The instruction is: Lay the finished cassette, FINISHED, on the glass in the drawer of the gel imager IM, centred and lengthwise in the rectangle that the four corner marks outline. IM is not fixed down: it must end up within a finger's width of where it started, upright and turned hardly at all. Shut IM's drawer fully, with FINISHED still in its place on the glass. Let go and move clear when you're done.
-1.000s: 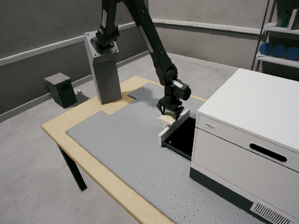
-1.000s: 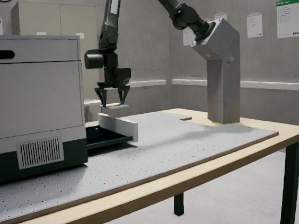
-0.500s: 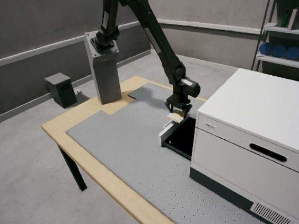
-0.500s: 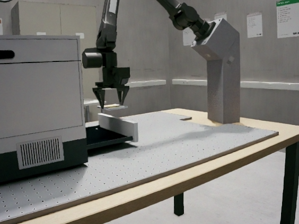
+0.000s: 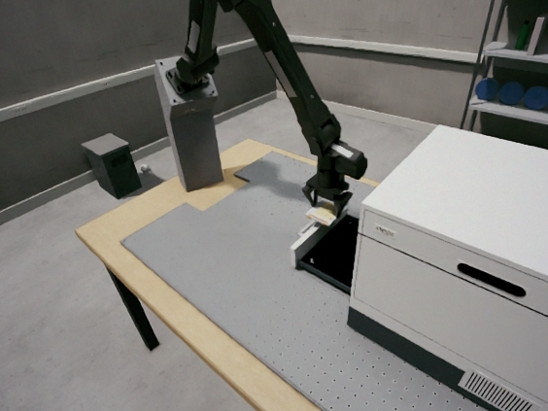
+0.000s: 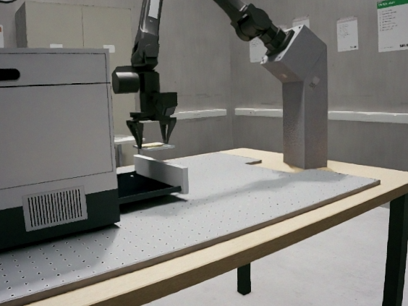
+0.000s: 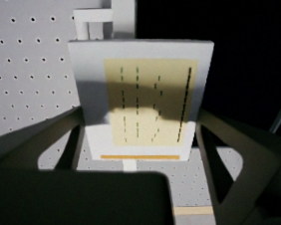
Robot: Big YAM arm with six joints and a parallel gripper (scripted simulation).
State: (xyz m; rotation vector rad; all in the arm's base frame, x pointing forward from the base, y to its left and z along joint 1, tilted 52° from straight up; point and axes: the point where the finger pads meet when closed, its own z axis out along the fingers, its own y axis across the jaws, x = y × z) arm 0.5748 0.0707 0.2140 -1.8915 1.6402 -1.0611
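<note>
Right now my hand is 100 mm short of the drawer and 100 mm above it. Round my hand: cassette: 10 mm to the right, 10 mm below.
</note>
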